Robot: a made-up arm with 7 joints. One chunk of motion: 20 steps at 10 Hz.
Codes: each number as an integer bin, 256 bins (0 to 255) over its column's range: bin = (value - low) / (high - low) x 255, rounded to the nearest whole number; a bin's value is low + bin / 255 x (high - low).
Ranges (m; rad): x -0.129..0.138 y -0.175..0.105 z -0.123..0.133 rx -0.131..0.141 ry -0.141..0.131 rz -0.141..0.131
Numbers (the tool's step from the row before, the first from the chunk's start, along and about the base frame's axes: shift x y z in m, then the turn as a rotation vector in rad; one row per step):
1: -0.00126 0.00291 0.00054 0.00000 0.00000 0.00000
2: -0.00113 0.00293 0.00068 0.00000 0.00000 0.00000
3: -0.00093 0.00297 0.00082 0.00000 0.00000 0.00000
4: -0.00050 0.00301 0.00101 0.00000 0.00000 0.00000
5: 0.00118 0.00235 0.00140 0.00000 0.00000 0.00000
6: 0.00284 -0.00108 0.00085 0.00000 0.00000 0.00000
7: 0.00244 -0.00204 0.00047 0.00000 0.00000 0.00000
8: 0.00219 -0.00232 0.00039 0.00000 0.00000 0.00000
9: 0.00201 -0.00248 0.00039 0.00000 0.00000 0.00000
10: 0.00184 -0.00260 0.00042 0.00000 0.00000 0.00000
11: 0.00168 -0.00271 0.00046 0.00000 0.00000 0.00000
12: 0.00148 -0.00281 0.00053 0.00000 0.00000 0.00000
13: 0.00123 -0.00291 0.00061 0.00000 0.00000 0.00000
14: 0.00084 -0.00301 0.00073 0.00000 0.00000 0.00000
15: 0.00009 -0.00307 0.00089 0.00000 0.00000 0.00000
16: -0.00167 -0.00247 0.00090 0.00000 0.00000 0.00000
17: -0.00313 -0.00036 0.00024 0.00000 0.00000 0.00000
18: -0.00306 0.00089 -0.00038 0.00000 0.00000 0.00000
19: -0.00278 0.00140 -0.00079 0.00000 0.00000 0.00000
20: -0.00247 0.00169 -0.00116 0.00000 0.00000 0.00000
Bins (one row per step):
1: 122 162 123 123 132 132
2: 122 162 123 123 132 132
3: 122 162 123 123 132 132
4: 123 162 124 123 132 132
5: 124 162 124 123 132 132
6: 126 158 123 123 132 132
7: 126 158 123 123 132 132
8: 125 157 123 123 132 132
9: 125 157 123 123 132 132
10: 125 157 123 123 132 132
11: 125 157 123 123 132 132
12: 125 157 123 123 132 132
13: 124 157 123 123 132 132
14: 124 157 123 123 132 132
15: 123 157 123 123 132 132
16: 122 157 123 123 132 132
17: 120 159 123 123 132 132
18: 120 160 122 123 132 132
19: 121 161 122 123 132 132
20: 121 161 121 123 132 132

